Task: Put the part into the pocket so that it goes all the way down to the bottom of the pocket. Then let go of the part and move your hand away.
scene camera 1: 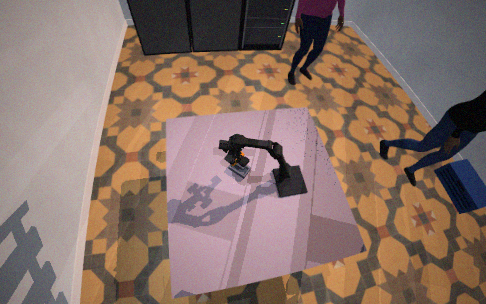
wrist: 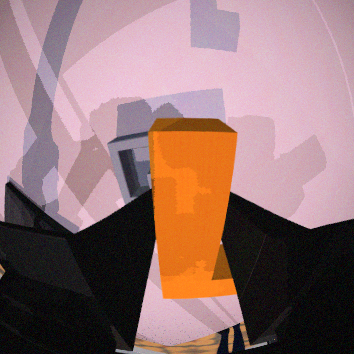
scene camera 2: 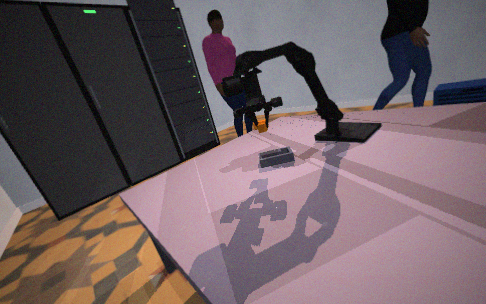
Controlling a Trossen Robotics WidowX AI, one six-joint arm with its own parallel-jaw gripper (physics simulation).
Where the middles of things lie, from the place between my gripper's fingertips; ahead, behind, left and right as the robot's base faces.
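From my hand, the orange L-shaped part (wrist: 191, 160) is 1 cm above, 2 cm behind and 2 cm to the right. The grey pocket block (wrist: 129, 154) is 14 cm below my hand and 4 cm behind it.
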